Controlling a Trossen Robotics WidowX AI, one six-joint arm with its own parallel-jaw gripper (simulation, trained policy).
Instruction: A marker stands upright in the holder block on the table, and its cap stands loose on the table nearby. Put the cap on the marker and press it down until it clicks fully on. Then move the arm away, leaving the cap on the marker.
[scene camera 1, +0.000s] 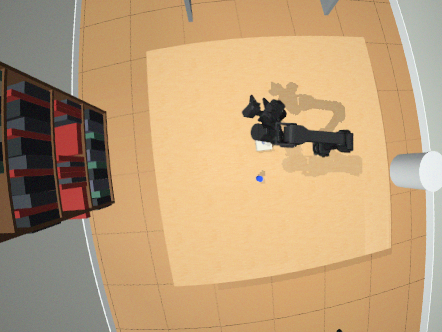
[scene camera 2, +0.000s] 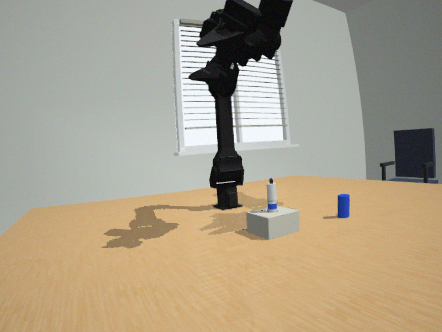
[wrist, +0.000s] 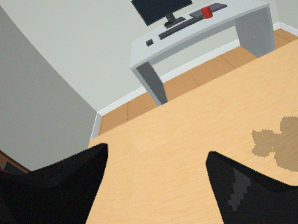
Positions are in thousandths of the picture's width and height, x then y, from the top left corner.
Scene:
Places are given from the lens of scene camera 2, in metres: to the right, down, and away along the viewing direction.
gripper (scene camera 2: 438, 188): -0.04, -0.16, 0.42
pale holder block (scene camera 2: 607, 688): 0.08, 0.11, 0.51

